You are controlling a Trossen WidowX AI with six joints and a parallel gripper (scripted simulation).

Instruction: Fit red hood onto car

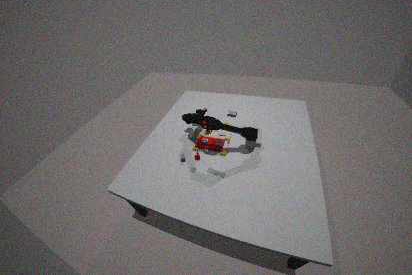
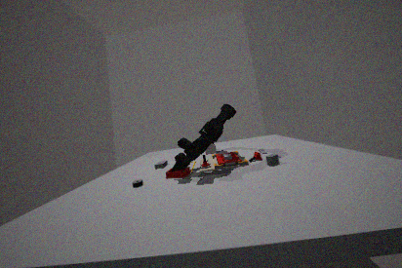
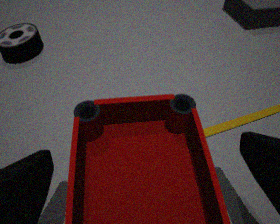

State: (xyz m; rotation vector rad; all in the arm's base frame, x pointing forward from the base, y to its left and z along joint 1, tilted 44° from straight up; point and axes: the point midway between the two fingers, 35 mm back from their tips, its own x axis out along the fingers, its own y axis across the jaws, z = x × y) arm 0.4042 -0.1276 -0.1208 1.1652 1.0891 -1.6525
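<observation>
The red hood lies 10 mm ahead of my gripper tip, 10 mm to the left of it and 20 mm below it. Also, from my gripper tip: jig: 90 mm behind, 240 mm to the left, 20 mm below.
</observation>
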